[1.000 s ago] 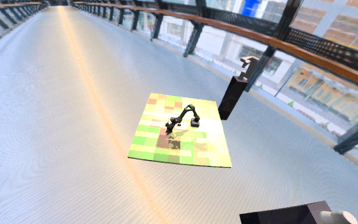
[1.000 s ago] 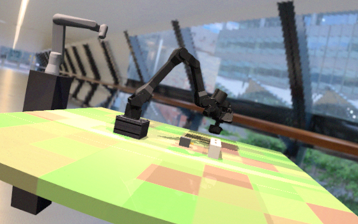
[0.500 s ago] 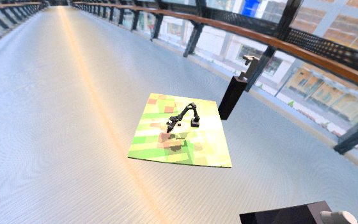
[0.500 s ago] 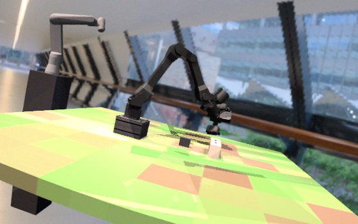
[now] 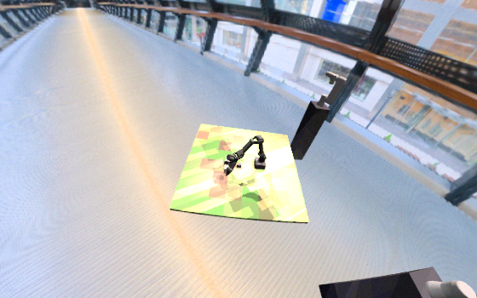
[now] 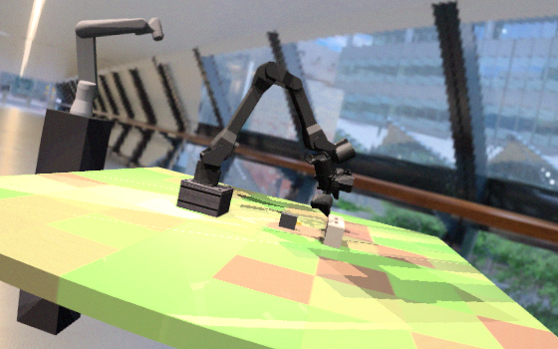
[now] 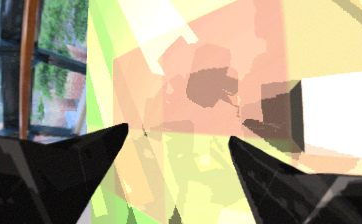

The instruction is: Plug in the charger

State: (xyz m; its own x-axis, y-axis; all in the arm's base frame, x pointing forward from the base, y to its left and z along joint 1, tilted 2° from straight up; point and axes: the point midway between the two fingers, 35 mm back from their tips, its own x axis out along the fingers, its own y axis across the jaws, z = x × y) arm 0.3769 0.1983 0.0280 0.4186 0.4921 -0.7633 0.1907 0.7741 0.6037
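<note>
Right now my gripper tip is 170 mm to the left of the grey charger, 120 mm past it and 50 mm above it.
</note>
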